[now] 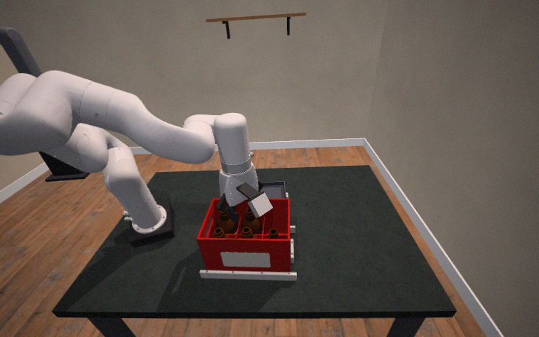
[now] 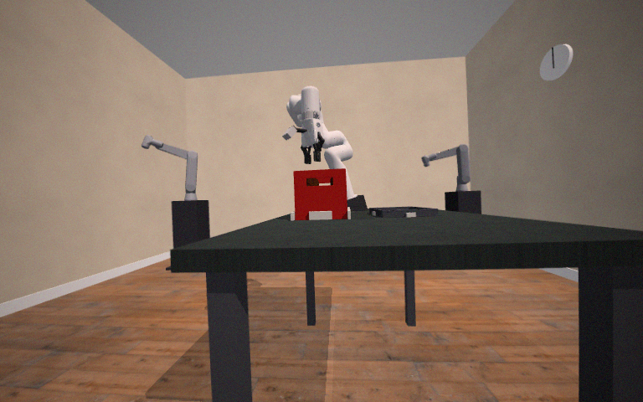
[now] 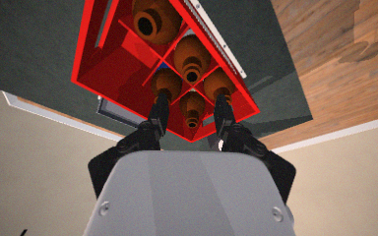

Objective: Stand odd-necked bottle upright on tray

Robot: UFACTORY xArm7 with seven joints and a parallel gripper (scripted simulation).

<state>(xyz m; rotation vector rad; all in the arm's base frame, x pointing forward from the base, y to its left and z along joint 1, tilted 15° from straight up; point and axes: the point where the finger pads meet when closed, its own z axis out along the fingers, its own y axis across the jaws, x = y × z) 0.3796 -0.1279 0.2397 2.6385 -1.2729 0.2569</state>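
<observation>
My gripper is now 40 mm to the right of the crate and 160 mm above it. The rest, counted from my hand: tray (30 mm ahead, 340 mm to the left, 230 mm below).
</observation>
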